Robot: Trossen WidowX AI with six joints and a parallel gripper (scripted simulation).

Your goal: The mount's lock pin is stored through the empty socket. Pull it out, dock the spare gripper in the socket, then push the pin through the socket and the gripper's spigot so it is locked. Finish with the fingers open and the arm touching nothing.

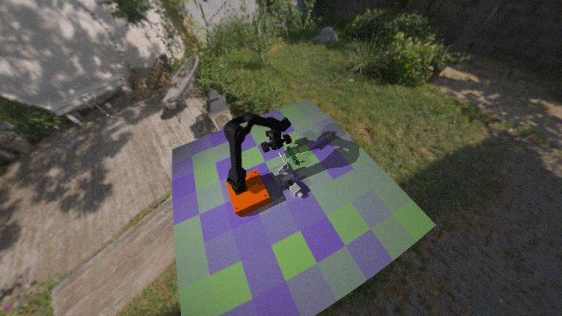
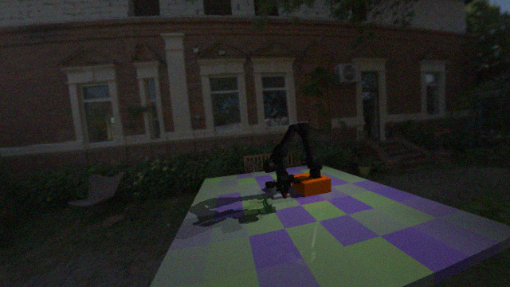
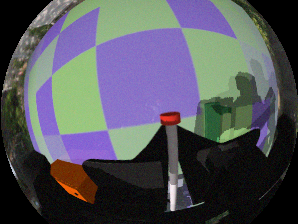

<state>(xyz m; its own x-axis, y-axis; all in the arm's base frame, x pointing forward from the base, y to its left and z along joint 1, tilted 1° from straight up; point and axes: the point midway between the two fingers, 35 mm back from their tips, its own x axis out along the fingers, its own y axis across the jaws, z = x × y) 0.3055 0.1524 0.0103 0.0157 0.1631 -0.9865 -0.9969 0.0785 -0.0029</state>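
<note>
Now: the green strip 8 cm ahead of my gripper tip, 7 cm to the right of it and 4 cm below it. Round my gripper tip: spare gripper: 3 cm behind, 29 cm to the right, 3 cm below; then grey mount: 3 cm behind, 17 cm to the right, 1 cm below.
</note>
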